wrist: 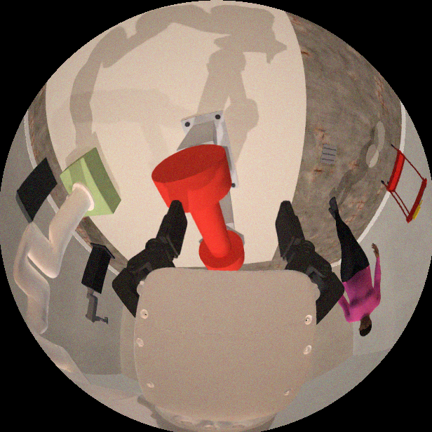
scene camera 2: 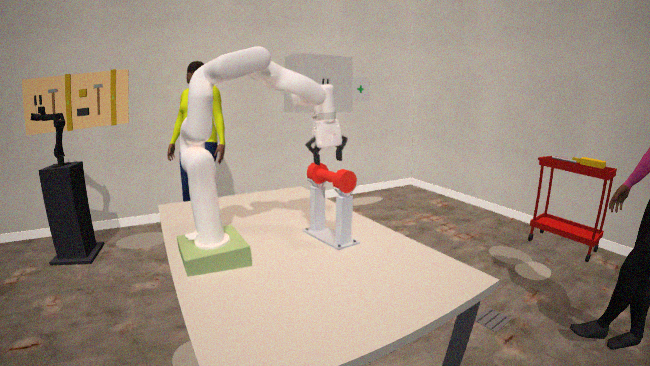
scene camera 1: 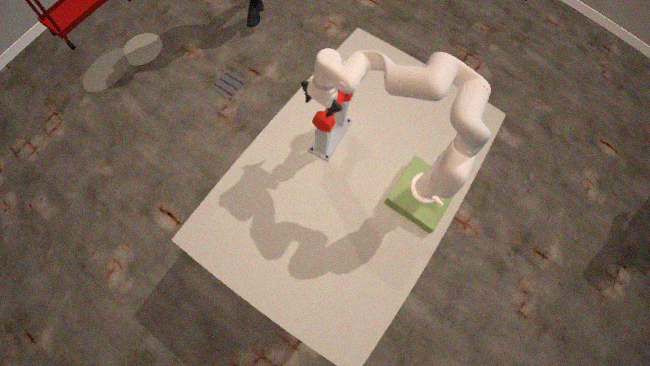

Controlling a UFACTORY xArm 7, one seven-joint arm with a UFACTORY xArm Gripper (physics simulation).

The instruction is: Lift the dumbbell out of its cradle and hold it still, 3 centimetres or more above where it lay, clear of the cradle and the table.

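Frame: origin at the arm's base, x ahead, y left, z up, level; metres.
Where they show: gripper, fingertip midpoint: [scene camera 2: 328,162] [scene camera 1: 318,107]; arm's base, origin of the base link: [scene camera 2: 212,241] [scene camera 1: 425,188].
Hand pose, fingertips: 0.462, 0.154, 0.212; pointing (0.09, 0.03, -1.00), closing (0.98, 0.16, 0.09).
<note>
Each offset is from my fingertips to the top centre of the thing, as dx, dy, dz. Level surfaces: height alone.
The red dumbbell @[-0.014, -0.064, -0.002] [scene camera 1: 324,121] [scene camera 2: 330,176] [wrist: 209,225] lies level across the tops of the two posts of the grey cradle @[-0.014, -0.065, -0.057] [scene camera 1: 323,145] [scene camera 2: 344,215] [wrist: 202,119], which stands on the table. My gripper [scene camera 1: 318,106] [scene camera 2: 328,160] [wrist: 230,211] is open and empty, pointing down a little above the dumbbell. In the wrist view the handle runs at a slant between the fingers, nearer the left finger, whose tip overlaps the edge of the larger-looking head. In scene camera 2 one fingertip is close above the far head. Scene camera 1 hides part of the handle behind the gripper.
The arm's green base block [scene camera 1: 407,200] [scene camera 2: 220,260] [wrist: 100,180] stands on the pale table @[dz -0.275] [scene camera 1: 280,300] [scene camera 2: 300,310] [wrist: 270,125]. A red cart [scene camera 2: 577,170], a person in pink [wrist: 361,295] and a black pedestal [scene camera 2: 67,210] stand away from the table.
</note>
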